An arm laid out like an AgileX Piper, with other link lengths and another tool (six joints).
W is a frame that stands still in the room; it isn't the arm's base.
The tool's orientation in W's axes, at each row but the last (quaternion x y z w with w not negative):
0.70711, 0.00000, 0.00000, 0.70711
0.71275, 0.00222, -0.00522, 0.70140
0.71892, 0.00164, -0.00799, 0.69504
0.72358, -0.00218, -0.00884, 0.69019
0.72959, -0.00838, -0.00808, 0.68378
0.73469, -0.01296, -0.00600, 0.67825
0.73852, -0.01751, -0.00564, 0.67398
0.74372, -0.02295, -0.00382, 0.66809
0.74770, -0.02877, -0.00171, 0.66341
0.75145, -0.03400, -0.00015, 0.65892
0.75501, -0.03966, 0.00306, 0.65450
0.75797, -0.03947, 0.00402, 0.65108
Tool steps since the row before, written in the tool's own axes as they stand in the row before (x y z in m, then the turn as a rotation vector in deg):
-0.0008, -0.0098, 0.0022, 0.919, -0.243, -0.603
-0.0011, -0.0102, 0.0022, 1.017, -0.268, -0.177
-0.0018, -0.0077, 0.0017, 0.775, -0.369, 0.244
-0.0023, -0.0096, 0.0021, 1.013, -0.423, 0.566
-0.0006, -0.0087, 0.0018, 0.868, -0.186, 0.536
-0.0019, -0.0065, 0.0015, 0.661, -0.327, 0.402
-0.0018, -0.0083, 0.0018, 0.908, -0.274, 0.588
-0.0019, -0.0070, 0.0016, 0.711, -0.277, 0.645
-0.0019, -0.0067, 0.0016, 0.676, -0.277, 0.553
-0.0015, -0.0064, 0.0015, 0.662, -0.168, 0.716
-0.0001, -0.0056, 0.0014, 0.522, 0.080, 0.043
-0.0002, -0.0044, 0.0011, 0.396, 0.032, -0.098
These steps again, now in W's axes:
-0.0008, -0.0022, -0.0098, 0.919, 0.603, -0.243
-0.0012, -0.0020, -0.0102, 1.015, 0.177, -0.276
-0.0019, -0.0014, -0.0077, 0.768, -0.238, -0.388
-0.0024, -0.0016, -0.0097, 1.000, -0.561, -0.459
-0.0006, -0.0012, -0.0088, 0.856, -0.543, -0.221
-0.0019, -0.0009, -0.0066, 0.654, -0.393, -0.352
-0.0017, -0.0010, -0.0085, 0.894, -0.591, -0.313
-0.0018, -0.0008, -0.0072, 0.695, -0.639, -0.327
-0.0017, -0.0007, -0.0069, 0.664, -0.546, -0.317
-0.0012, -0.0006, -0.0066, 0.637, -0.721, -0.231
0.0002, -0.0006, -0.0057, 0.513, -0.083, 0.102
0.0000, -0.0004, -0.0045, 0.397, 0.070, 0.069

